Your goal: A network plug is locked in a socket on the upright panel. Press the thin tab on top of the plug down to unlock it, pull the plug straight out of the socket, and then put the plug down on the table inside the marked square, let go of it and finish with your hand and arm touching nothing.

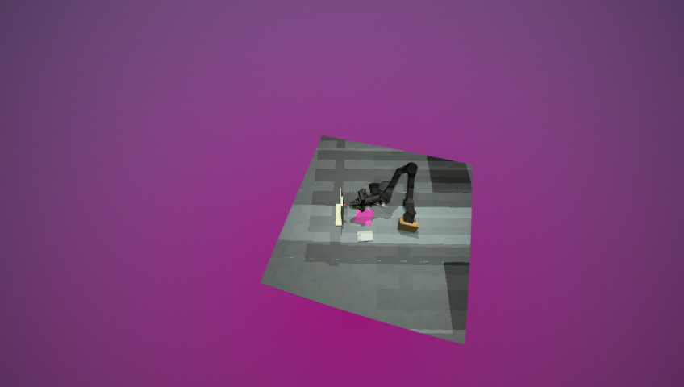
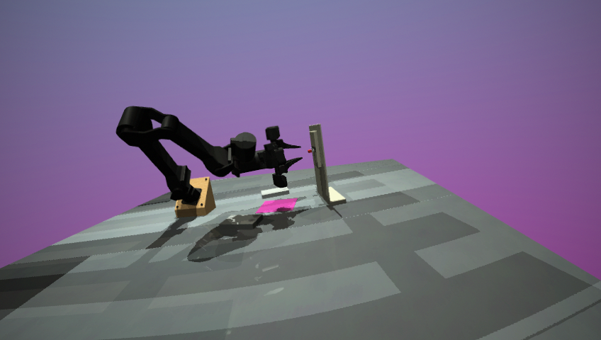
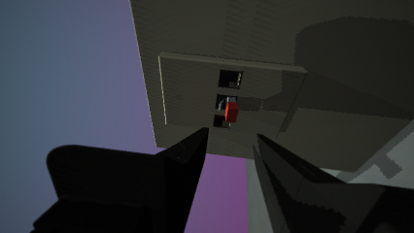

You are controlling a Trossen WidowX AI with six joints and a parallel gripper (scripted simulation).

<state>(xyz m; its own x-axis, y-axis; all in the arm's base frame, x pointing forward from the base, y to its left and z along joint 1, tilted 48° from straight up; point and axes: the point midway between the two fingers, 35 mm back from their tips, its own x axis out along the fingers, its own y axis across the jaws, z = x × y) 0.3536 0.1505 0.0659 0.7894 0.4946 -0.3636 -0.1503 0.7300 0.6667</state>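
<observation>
Now: the red plug 40 mm ahead of my gripper tip and 10 mm to the left of it. The rest, counted from my gripper tip: magenta marked square 100 mm behind, 30 mm to the right, 160 mm below; then beige upright panel 60 mm ahead, 20 mm to the left, 60 mm below.
</observation>
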